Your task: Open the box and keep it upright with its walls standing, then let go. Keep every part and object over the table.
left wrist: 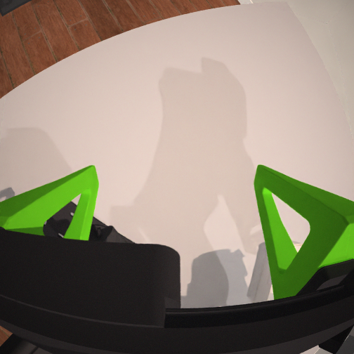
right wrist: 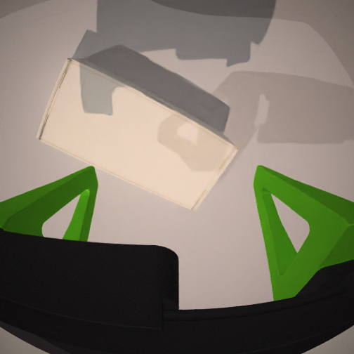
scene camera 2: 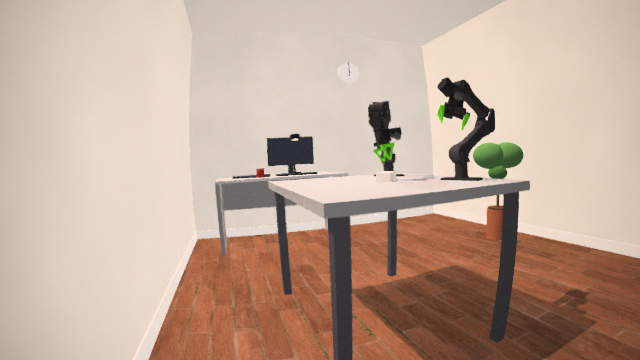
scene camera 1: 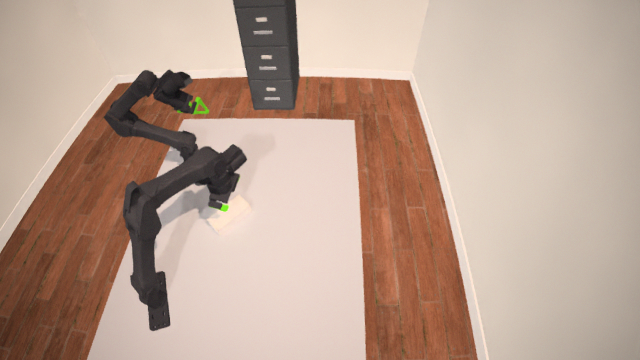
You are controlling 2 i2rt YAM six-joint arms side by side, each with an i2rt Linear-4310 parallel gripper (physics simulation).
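Pixels of known places: left gripper, fingertip midpoint: (scene camera 2: 452,126) (scene camera 1: 202,111); right gripper, fingertip midpoint: (scene camera 2: 386,161) (scene camera 1: 227,199); left arm's base, link origin: (scene camera 2: 461,179); right arm's base, link origin: (scene camera 1: 158,300).
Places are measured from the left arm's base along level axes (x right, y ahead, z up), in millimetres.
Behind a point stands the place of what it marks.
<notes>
A small cream box (scene camera 1: 238,213) @[x 380, y 153, z 41 mm] (scene camera 2: 385,176) @[x 316, y 182, z 25 mm] (right wrist: 132,137) lies on the table, turned at an angle. In the right wrist view its top looks flat and closed, and no wall stands above it. My right gripper (scene camera 1: 231,193) @[x 342, y 133, z 95 mm] (scene camera 2: 384,154) @[x 342, y 133, z 95 mm] (right wrist: 175,174) is open and empty above the box, pointing down; in its wrist view the box lies beyond and partly between the fingertips, apart from them. My left gripper (scene camera 1: 192,109) @[x -22, y 122, z 234 mm] (scene camera 2: 452,124) @[x -22, y 122, z 234 mm] (left wrist: 175,173) is open and empty, high above the table's far left corner in scene camera 1, well away from the box.
The white table (scene camera 1: 300,250) @[x 584, y 324, z 0 mm] (scene camera 2: 425,196) @[x -99, y 509, z -10 mm] carries both arms along its left side in scene camera 1. A dark filing cabinet (scene camera 1: 272,62) stands beyond its far edge. In scene camera 2, a desk (scene camera 2: 250,195) with a monitor (scene camera 2: 290,151) and a potted plant (scene camera 2: 495,222) stand behind the table.
</notes>
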